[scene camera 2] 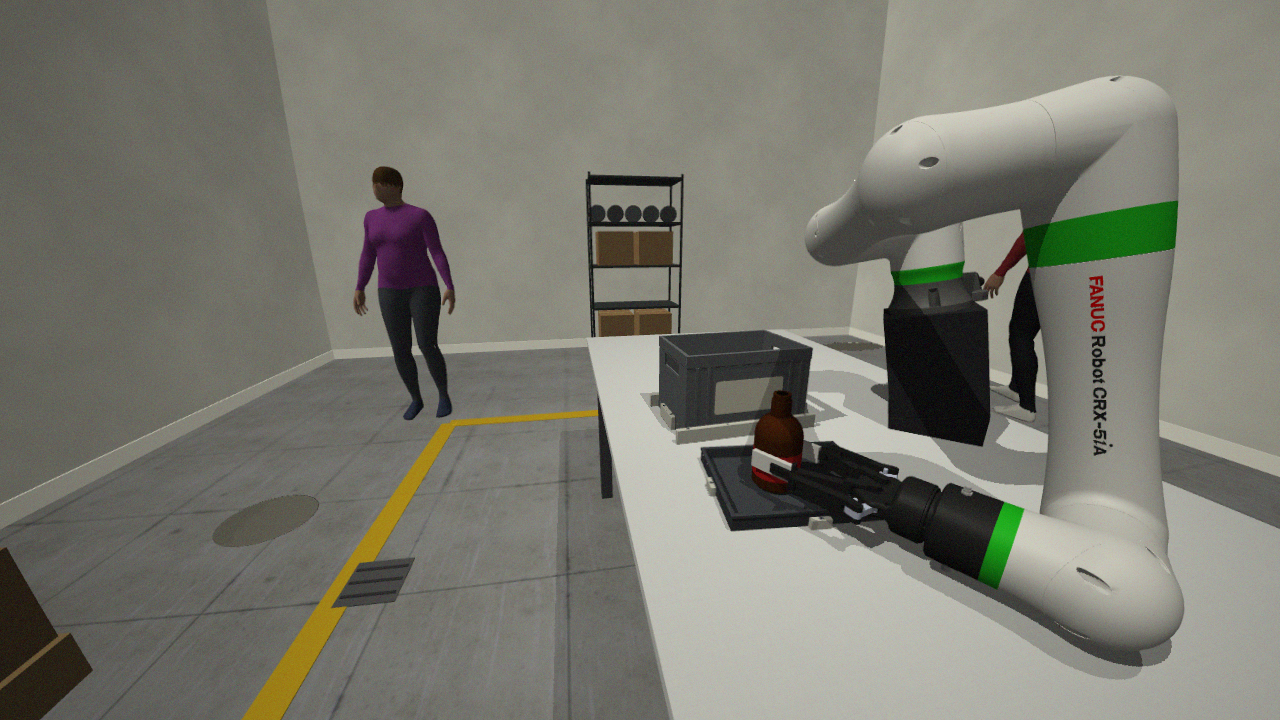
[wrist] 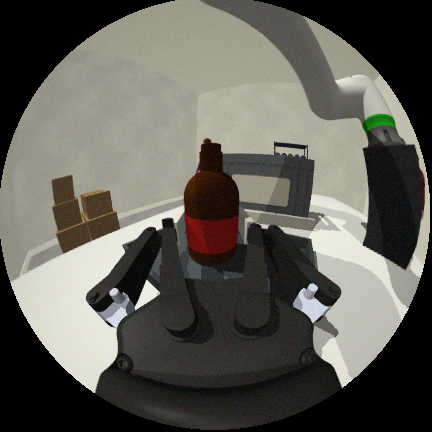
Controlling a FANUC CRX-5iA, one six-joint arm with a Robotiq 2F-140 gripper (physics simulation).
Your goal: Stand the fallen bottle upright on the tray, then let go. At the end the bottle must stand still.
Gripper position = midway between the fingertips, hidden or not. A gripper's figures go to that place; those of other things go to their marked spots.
My gripper [scene camera 2: 768,448]: 0.68 m from the lens. A brown bottle [scene camera 2: 778,433]: 0.62 m from the lens.
